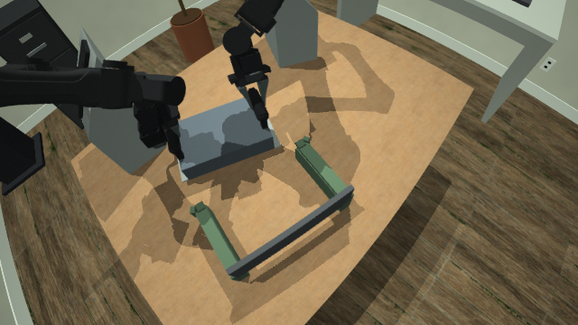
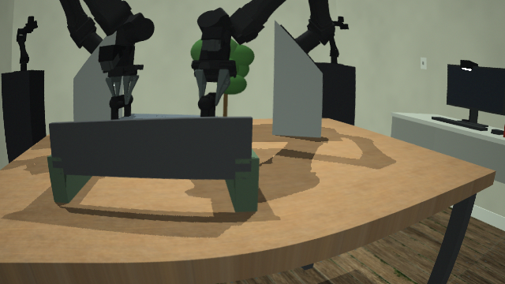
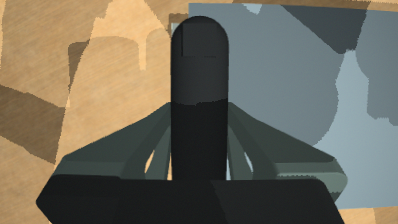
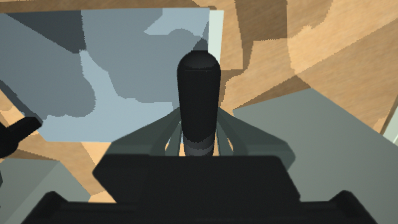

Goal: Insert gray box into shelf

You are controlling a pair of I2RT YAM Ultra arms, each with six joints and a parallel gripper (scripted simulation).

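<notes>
The gray box is 110 mm to the left of my right hand, 50 mm below it and 30 mm ahead of it. The rest, counted from my right hand: dark back panel 380 mm ahead, 90 mm to the left, 30 mm below.
The gray box is 110 mm to the right of my left hand, 50 mm below it and 40 mm behind it. Also, from my left hand: dark back panel: 310 mm ahead, 140 mm to the right, 30 mm below.
</notes>
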